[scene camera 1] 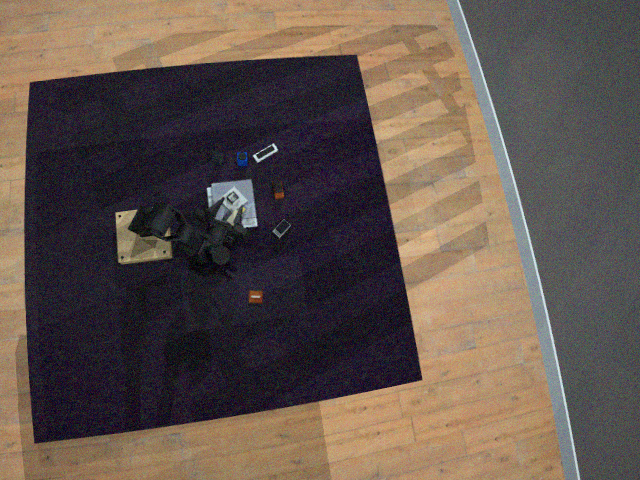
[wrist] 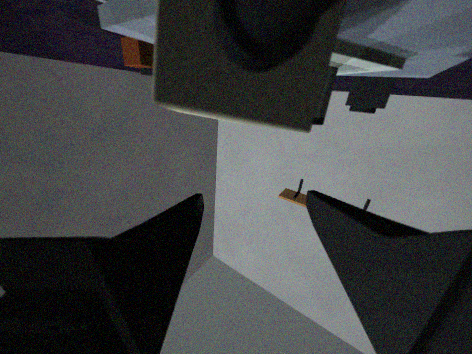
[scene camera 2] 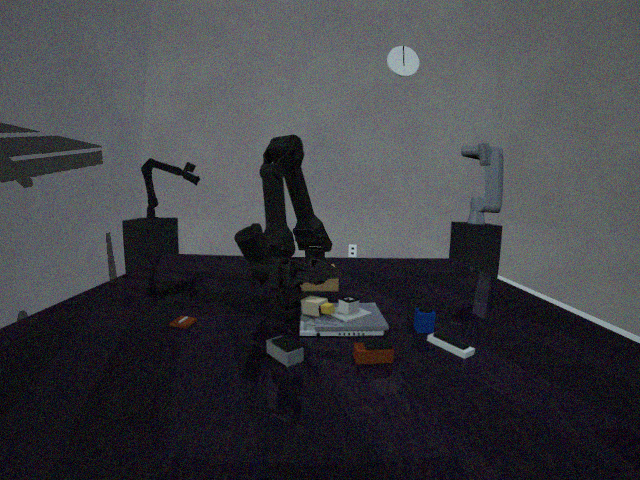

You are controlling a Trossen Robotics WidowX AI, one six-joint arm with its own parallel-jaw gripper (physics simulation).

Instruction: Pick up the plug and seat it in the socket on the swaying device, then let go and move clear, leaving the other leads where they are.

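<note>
The plug, a cream block (scene camera 1: 236, 215) (scene camera 2: 311, 305) (wrist: 245, 95) with a yellow tip (scene camera 1: 243, 209) (scene camera 2: 327, 308), lies on its side on the grey device (scene camera 1: 247, 191) (scene camera 2: 379, 324). It is beside the white socket block (scene camera 1: 232, 197) (scene camera 2: 348, 305), out of it, with the tip pointing towards the socket's side in the scene camera 2 view. In the wrist view the plug looms large at the top and hides the socket. My gripper (scene camera 1: 231, 207) (scene camera 2: 319, 276) (wrist: 254, 198) is open, with nothing between its fingertips; it is above and near the plug. The other leads cannot be made out.
A grey box (scene camera 1: 281, 228) (scene camera 2: 285, 350), an orange box (scene camera 1: 279, 191) (scene camera 2: 373, 353), a white tray-like piece (scene camera 1: 265, 152) (scene camera 2: 450, 346) and a blue block (scene camera 1: 241, 158) (scene camera 2: 424, 320) stand around the device. A flat orange piece (scene camera 1: 255, 296) (scene camera 2: 183, 322) lies farther off.
</note>
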